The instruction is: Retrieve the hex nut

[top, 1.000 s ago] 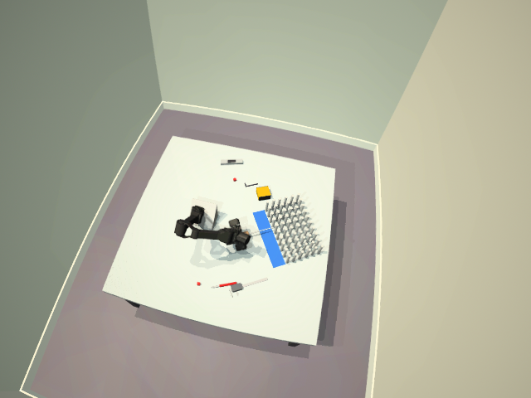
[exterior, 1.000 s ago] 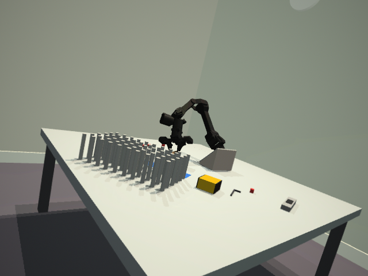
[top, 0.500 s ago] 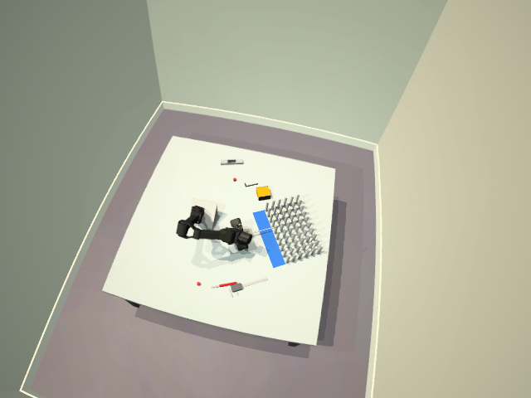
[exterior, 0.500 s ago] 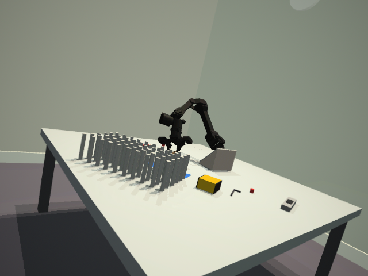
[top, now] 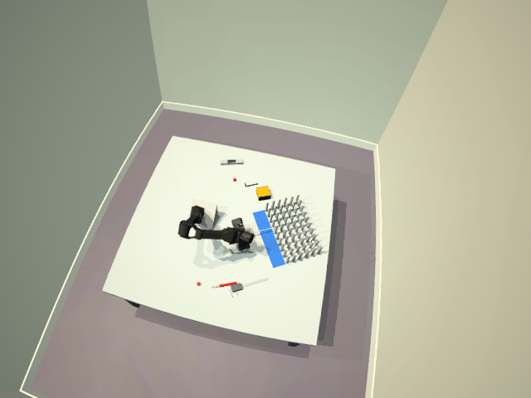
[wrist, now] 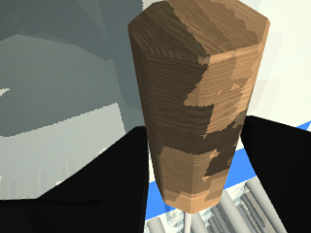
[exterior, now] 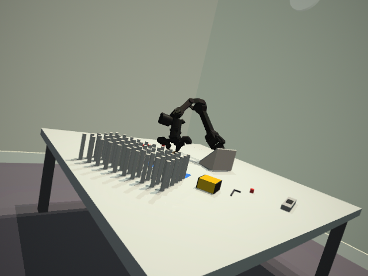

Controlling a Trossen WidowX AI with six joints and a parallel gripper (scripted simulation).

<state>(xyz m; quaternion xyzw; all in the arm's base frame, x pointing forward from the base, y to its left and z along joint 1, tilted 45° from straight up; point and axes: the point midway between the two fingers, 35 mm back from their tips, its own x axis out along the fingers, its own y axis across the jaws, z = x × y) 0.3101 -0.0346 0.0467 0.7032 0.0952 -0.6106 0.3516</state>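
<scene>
My gripper tip is now 14 cm short of the blue taped strip, 5 cm to the right of it and 4 cm above it. From my gripper tip the other things lie so: yellow block (35 cm to the left, 2 cm below, 2 cm ahead); wooden-handled pick tool (8 cm ahead, 6 cm to the left, 1 cm below); hex nut (26 cm ahead, 18 cm to the left, 4 cm below).
</scene>
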